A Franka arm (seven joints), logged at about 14 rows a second.
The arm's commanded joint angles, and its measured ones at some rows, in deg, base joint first. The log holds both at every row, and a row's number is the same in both.
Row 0, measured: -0.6 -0.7 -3.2 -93.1 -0.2 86.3 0.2
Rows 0 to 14, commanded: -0.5 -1.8 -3.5 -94.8 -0.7 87.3 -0.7; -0.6 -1.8 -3.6 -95.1 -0.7 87.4 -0.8; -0.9 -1.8 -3.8 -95.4 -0.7 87.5 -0.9; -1.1 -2.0 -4.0 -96.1 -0.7 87.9 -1.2; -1.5 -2.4 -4.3 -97.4 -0.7 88.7 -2.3; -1.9 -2.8 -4.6 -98.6 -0.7 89.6 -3.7; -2.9 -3.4 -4.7 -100.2 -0.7 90.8 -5.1; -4.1 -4.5 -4.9 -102.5 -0.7 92.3 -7.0; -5.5 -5.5 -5.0 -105.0 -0.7 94.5 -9.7; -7.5 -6.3 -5.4 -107.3 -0.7 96.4 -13.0; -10.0 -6.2 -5.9 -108.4 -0.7 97.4 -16.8; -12.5 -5.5 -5.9 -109.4 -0.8 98.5 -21.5; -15.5 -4.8 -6.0 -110.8 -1.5 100.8 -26.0; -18.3 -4.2 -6.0 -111.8 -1.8 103.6 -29.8; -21.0 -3.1 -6.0 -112.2 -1.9 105.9 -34.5
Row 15, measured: -16.4 -3.0 -6.8 -109.6 -1.4 101.8 -27.2
